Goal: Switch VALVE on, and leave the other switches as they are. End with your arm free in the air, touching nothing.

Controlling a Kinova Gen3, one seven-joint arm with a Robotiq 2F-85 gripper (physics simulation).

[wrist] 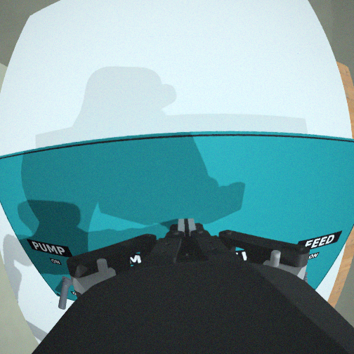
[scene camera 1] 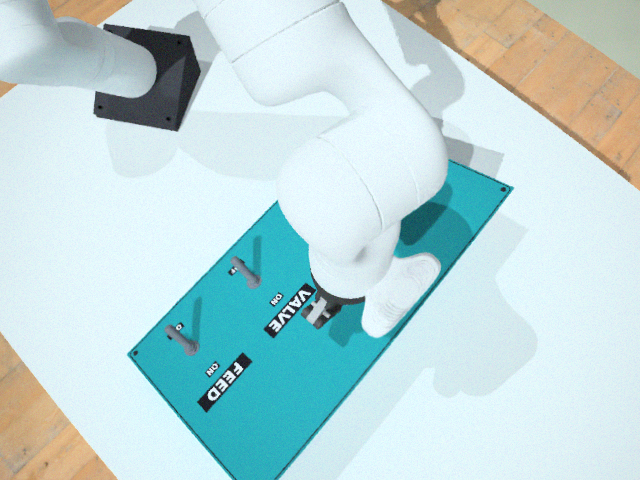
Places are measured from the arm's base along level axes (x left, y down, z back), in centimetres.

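Pixels of known places: arm's base, link origin: (scene camera 1: 131,71).
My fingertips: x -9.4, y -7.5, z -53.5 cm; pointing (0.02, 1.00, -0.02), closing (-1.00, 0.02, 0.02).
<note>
For each thing: its top centre in the pictures, then the offset to it from my fingertips. "spot": a spot on its surface instead.
- VALVE lever, surface spot: (scene camera 1: 245,272) spot: dx -5.2, dy +2.2, dz +12.2 cm
- mark, surface spot: (scene camera 1: 276,299) spot: dx -5.2, dy +2.9, dz +6.8 cm
- VALVE label, top centre: (scene camera 1: 289,309) dx -5.3, dy +1.6, dz +4.4 cm
- FEED lever, surface spot: (scene camera 1: 181,339) spot: dx -17.0, dy +2.2, dz +12.6 cm
- FEED label, top centre: (scene camera 1: 224,381) dx -17.3, dy +1.6, dz +4.8 cm
The VALVE lever (scene camera 1: 245,272) is a grey stick on the teal board (scene camera 1: 289,413) (wrist: 280,175), leaning away from its ON mark (scene camera 1: 276,299). The VALVE label (scene camera 1: 289,311) is partly covered by my gripper in the wrist view. The FEED lever (scene camera 1: 181,339) also leans away from its ON mark (scene camera 1: 212,368). In the wrist view, the PUMP lever (wrist: 64,293) shows at the lower left, near the PUMP label (wrist: 48,248). My gripper (scene camera 1: 313,313) (wrist: 185,228) is shut and empty, above the board beside the VALVE label, apart from the VALVE lever.
The FEED label (scene camera 1: 224,382) (wrist: 322,241) lies beside its lever. Another label (wrist: 135,259), ending in M, is mostly hidden by the gripper. My arm (scene camera 1: 361,180) covers the board's upper middle in the scene view. The dark arm base (scene camera 1: 170,103) stands at the upper left.
</note>
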